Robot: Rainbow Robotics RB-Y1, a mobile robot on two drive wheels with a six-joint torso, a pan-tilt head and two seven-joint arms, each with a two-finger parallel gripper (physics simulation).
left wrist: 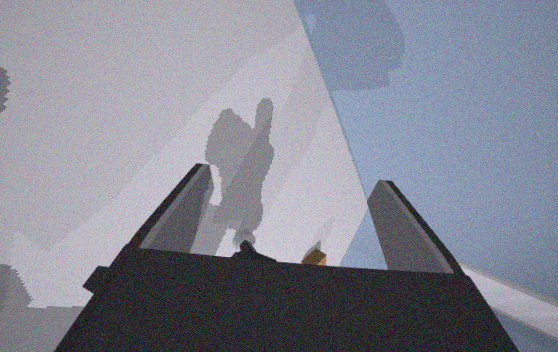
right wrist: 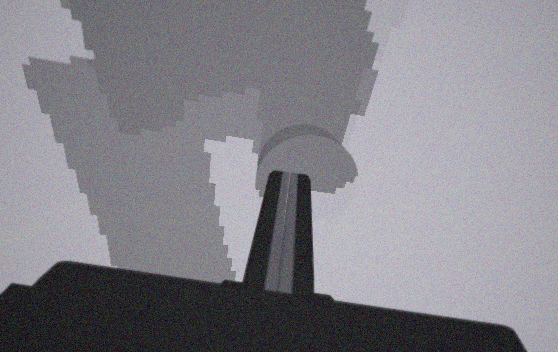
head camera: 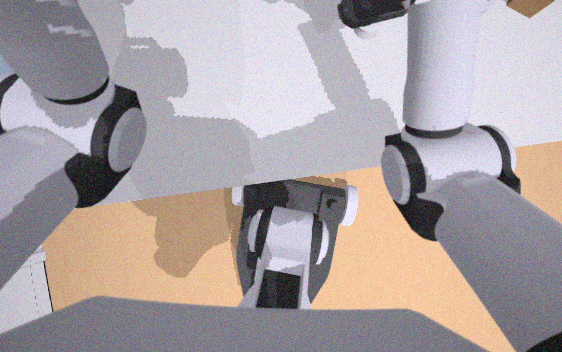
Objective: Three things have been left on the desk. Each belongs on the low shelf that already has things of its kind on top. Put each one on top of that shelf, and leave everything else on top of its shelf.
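Seen in the pictures: left gripper, fingertip midpoint: [left wrist: 292, 183]; right gripper, fingertip midpoint: [left wrist: 244, 243] [right wrist: 288, 187] [head camera: 365, 21]; robot's base, link origin: [head camera: 294, 194].
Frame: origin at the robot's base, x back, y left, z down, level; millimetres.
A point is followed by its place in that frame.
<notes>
A white round, disc-like object [head camera: 366, 33] {z -740, x -397, y -82 mm} [left wrist: 243, 236] {z -743, x -426, y -59 mm} [right wrist: 315, 152] {z -745, x -439, y -78 mm} lies on the white desk [head camera: 215, 95] {z -721, x -231, y 206 mm} [left wrist: 100, 100] {z -721, x -380, y 270 mm} [right wrist: 450, 175] {z -721, x -459, y -166 mm}. A brown block [head camera: 531, 7] {z -741, x -530, y -426 mm} [left wrist: 314, 257] {z -745, x -589, y -401 mm} lies on the desk, at the top right corner in the head view. My right gripper [right wrist: 288, 187] {z -746, x -418, y -75 mm} is shut with its fingers together and empty; its tips overlap the near edge of the white object in the right wrist view, and whether they touch it I cannot tell. My left gripper [left wrist: 292, 183] {z -978, x -430, y 183 mm} is open and empty above the desk near its edge. The low shelves are not recognisable in these views.
The desk's front edge runs across the head view, with orange floor [head camera: 370, 250] {z -1, x 231, y -464 mm} below it. A white box-like unit [head camera: 22, 295] {z -153, x 912, y 1522 mm} stands at the lower left. A blue surface [left wrist: 475, 125] {z -1052, x -921, y -15 mm} lies beyond the desk edge in the left wrist view, with a pale bar [left wrist: 522, 297] {z -1492, x -1300, y -1192 mm} at its right.
</notes>
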